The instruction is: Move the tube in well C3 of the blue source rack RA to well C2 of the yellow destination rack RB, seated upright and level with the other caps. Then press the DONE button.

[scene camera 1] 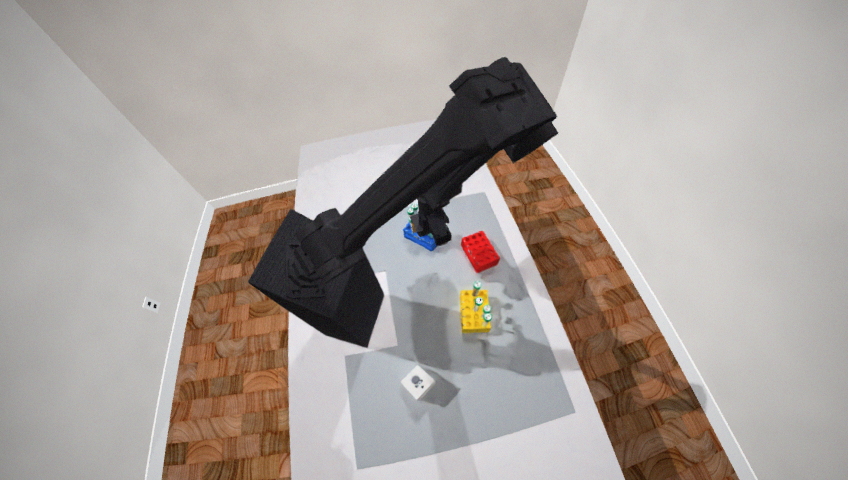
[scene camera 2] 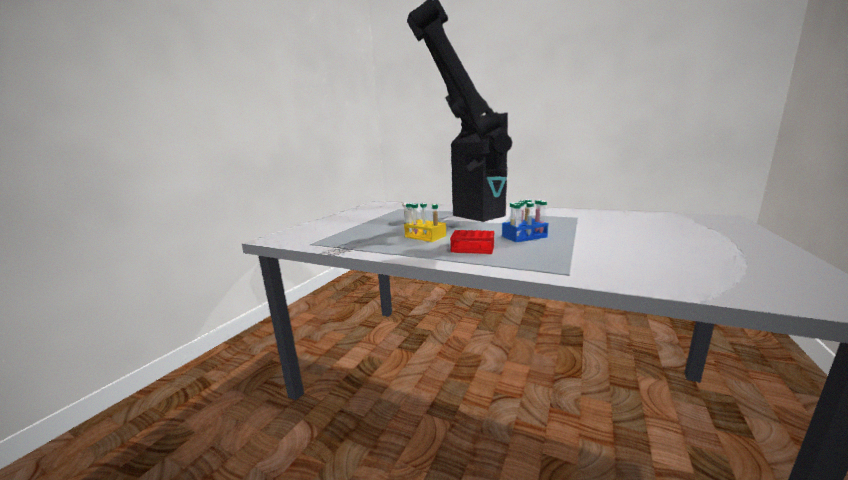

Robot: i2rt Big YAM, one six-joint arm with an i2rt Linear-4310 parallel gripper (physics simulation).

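Where they show: gripper, fingertip midpoint: (scene camera 1: 431, 236) (scene camera 2: 496, 197); arm's base at its link origin: (scene camera 1: 305, 270).
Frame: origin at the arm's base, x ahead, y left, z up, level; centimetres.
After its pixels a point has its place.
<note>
The blue source rack RA (scene camera 1: 418, 237) @(y 20.9, x 30.4, z -33.3 cm) (scene camera 2: 524, 231) @(y 23.9, x 31.7, z -36.8 cm) stands at the far end of the grey mat (scene camera 1: 522, 382) @(y -36.4, x 44.6, z -38.3 cm) and holds several green-capped tubes (scene camera 1: 412, 210) @(y 27.9, x 30.9, z -25.8 cm) (scene camera 2: 526, 210) @(y 24.2, x 30.4, z -29.5 cm). My gripper (scene camera 1: 432, 233) @(y 14.1, x 33.2, z -24.3 cm) is shut and empty, low over the blue rack, and it covers most of the rack's wells in scene camera 1. It is hidden behind the arm's base (scene camera 2: 478, 179) @(y 3.7, x 11.4, z -20.7 cm) in scene camera 2. The yellow destination rack RB (scene camera 1: 474, 311) (scene camera 2: 424, 230) holds several capped tubes (scene camera 1: 481, 301) @(y -11.5, x 39.9, z -25.7 cm) (scene camera 2: 422, 210) @(y -11.3, x 40.1, z -28.1 cm). The white DONE button box (scene camera 1: 417, 382) @(y -25.9, x 15.0, z -32.0 cm) sits nearer on the mat.
An empty red rack (scene camera 1: 479, 250) @(y 8.2, x 49.1, z -33.2 cm) (scene camera 2: 472, 241) @(y 8.1, x 46.2, z -37.0 cm) lies between the blue and yellow racks. The black arm's base (scene camera 1: 319, 286) @(y -4.1, x 2.2, z -1.1 cm) stands at the mat's left edge on the white table (scene camera 1: 319, 417) @(y -26.6, x -16.8, z -38.6 cm) (scene camera 2: 654, 262) @(y 58.8, x 51.4, z -38.6 cm). The long arm link spans above the blue rack.
</note>
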